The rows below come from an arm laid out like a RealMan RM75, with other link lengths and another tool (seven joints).
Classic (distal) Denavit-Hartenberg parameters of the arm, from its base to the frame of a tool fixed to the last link. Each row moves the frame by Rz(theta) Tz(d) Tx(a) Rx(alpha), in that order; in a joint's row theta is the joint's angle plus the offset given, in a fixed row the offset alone. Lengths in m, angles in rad.
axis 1: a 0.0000  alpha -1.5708  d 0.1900  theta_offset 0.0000
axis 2: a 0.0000  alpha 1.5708  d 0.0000  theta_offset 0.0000
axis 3: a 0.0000  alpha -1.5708  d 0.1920  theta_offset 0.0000
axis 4: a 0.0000  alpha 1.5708  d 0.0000  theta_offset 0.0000
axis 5: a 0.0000  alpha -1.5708  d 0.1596  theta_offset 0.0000
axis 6: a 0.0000  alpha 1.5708  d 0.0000  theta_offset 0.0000
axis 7: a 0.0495  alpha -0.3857  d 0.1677  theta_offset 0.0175
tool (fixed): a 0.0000  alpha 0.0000  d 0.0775  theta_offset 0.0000
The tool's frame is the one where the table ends.
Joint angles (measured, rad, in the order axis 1, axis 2, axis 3, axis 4, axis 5, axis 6, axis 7), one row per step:
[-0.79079, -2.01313, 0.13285, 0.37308, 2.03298, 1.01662, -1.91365]
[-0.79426, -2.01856, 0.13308, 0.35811, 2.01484, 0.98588, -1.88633]
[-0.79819, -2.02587, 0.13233, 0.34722, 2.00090, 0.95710, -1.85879]
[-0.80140, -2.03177, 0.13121, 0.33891, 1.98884, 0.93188, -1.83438]
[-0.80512, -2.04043, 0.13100, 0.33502, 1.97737, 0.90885, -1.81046]
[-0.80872, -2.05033, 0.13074, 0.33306, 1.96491, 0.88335, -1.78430]
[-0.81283, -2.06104, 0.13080, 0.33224, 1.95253, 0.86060, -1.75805]
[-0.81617, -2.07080, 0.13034, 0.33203, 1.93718, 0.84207, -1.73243]
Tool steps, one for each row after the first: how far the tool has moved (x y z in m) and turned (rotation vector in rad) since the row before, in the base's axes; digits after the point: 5 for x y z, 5 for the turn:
[-0.00215, 0.00200, -0.00195, 0.01317, 0.00885, 0.01179]
[-0.00172, 0.00162, -0.00262, 0.01095, 0.01241, 0.00987]
[-0.00183, 0.00143, -0.00183, 0.01025, 0.01234, 0.00929]
[-0.00089, 0.00115, -0.00231, 0.00913, 0.01317, 0.00658]
[-0.00133, 0.00123, -0.00219, 0.01068, 0.01594, 0.00811]
[-0.00043, 0.00096, -0.00253, 0.00917, 0.01547, 0.00533]
[-0.00008, 0.00083, -0.00149, 0.01070, 0.01176, 0.00382]

